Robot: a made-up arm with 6 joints. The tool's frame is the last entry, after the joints. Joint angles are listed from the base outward. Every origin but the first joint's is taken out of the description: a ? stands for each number. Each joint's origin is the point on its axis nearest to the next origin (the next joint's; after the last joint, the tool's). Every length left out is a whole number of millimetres.
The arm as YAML. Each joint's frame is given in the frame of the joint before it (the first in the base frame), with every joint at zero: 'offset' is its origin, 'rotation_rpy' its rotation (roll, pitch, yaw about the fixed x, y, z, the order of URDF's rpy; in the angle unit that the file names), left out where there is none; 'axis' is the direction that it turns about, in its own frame. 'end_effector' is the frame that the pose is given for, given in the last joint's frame.
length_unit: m
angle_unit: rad
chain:
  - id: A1
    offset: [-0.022, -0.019, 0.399]
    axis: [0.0, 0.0, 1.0]
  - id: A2
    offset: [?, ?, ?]
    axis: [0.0, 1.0, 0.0]
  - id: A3
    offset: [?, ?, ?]
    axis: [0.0, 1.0, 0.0]
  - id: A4
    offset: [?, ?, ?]
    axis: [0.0, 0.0, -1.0]
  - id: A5
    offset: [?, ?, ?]
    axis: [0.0, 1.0, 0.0]
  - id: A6
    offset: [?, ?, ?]
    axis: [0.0, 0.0, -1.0]
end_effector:
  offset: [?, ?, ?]
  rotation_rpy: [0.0, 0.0, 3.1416]
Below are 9 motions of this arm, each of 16 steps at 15 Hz.
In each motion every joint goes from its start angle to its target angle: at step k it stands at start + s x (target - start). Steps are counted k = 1, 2, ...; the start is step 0. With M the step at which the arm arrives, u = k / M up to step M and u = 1 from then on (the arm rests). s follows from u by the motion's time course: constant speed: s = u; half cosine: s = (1 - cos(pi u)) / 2; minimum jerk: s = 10 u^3 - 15 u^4 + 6 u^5.
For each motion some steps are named. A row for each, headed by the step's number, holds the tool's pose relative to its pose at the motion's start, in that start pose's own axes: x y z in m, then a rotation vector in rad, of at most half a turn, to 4 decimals.
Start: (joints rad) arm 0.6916 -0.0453 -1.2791 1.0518 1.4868 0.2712
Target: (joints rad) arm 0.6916 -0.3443 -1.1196 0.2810 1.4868 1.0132
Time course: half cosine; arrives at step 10
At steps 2, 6, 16:
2: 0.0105 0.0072 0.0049 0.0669 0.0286 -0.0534
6: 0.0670 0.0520 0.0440 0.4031 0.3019 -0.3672
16: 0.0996 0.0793 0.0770 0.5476 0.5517 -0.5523

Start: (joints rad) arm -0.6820 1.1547 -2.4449 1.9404 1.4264 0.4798
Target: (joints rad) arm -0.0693 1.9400 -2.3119 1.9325 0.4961 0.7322
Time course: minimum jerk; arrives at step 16
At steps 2, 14, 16:
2: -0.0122 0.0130 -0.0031 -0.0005 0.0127 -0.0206
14: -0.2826 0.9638 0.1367 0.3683 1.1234 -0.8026
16: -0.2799 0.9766 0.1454 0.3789 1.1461 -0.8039

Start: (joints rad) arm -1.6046 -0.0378 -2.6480 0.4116 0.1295 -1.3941
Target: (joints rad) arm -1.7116 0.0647 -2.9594 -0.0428 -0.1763 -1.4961
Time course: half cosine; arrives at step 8
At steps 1, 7, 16:
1: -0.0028 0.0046 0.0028 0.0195 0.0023 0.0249
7: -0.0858 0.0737 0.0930 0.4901 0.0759 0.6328
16: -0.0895 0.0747 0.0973 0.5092 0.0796 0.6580

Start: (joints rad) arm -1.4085 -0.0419 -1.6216 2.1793 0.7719 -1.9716
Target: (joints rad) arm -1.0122 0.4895 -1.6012 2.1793 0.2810 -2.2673
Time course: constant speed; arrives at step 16
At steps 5, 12, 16:
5: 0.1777 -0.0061 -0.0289 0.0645 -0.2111 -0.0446
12: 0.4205 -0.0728 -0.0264 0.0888 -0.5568 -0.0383
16: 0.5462 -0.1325 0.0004 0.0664 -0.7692 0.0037

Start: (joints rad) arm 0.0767 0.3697 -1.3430 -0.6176 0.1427 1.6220
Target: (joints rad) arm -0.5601 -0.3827 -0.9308 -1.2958 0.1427 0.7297
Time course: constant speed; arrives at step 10
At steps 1, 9, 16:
1: -0.0473 0.0185 0.0368 0.0048 0.0671 0.1128
9: -0.2385 0.2190 0.3619 0.4444 0.5005 1.0369
16: -0.2397 0.2444 0.4004 0.5467 0.5220 1.1492

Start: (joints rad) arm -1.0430 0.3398 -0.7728 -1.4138 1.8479 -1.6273
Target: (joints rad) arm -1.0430 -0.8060 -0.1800 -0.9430 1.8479 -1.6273
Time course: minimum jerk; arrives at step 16
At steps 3, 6, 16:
3: -0.0057 -0.0221 -0.0070 0.0062 0.0291 -0.0193
6: -0.0468 -0.1137 -0.0377 0.0428 0.1629 -0.1075
16: -0.2712 -0.2509 -0.0956 0.2459 0.5692 -0.3705

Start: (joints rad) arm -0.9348 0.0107 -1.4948 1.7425 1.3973 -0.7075
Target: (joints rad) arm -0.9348 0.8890 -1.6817 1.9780 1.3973 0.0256
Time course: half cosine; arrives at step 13
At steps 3, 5, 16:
3: -0.0081 0.0798 0.0002 -0.0015 0.0216 -0.1814
5: -0.0060 0.2076 0.0046 -0.0049 0.0595 -0.4646
16: 0.1462 0.6336 0.0589 -0.0381 0.2377 -1.4229

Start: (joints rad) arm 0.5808 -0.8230 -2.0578 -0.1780 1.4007 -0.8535
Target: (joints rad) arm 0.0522 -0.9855 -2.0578 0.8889 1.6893 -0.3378
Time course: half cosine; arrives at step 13
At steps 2, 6, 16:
2: -0.0046 -0.0091 0.0073 -0.0263 0.0166 -0.0435
6: -0.0512 -0.0800 0.0554 -0.2101 0.1208 -0.2990
16: -0.1566 -0.2121 0.1149 -0.5108 0.2243 -0.5498

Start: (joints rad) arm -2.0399 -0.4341 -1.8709 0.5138 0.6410 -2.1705
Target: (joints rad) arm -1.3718 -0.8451 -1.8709 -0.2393 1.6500 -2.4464
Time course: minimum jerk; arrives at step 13
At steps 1, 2, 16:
1: -0.0013 0.0006 0.0006 -0.0022 0.0031 0.0036
2: -0.0091 0.0041 0.0043 -0.0157 0.0218 0.0257
16: -0.0656 -0.0089 0.2534 -0.4861 0.4542 0.7539

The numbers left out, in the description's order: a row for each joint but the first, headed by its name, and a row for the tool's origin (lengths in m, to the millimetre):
A2: 0.001 -0.004 0.0
A3: 0.093 0.0 0.449
A4: 0.096 0.0 -0.456
A5: -0.026 -0.015 0.0
A6: 0.134 0.0 -0.125
tool: -0.01 0.01 0.0

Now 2 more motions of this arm.
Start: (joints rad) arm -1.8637 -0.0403 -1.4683 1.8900 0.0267 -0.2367
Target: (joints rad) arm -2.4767 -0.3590 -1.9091 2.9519 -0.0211 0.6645
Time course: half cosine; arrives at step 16
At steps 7, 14, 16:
7: -0.1071 -0.1510 0.1331 -0.3987 0.1007 -0.7504
14: -0.1182 -0.3207 0.3701 -0.9734 -0.3032 -1.5606
16: -0.1122 -0.3304 0.3862 -1.0019 -0.3544 -1.6024

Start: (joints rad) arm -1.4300 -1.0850 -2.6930 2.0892 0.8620 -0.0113
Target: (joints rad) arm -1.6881 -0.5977 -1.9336 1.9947 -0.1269 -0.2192
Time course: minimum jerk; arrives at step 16
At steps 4, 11, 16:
4: -0.0432 0.1021 0.0319 0.1091 0.1506 -0.0430
11: -0.0963 0.6038 0.5252 1.1160 1.0854 -0.0182
16: -0.0536 0.6419 0.6738 1.4228 1.2686 0.0702

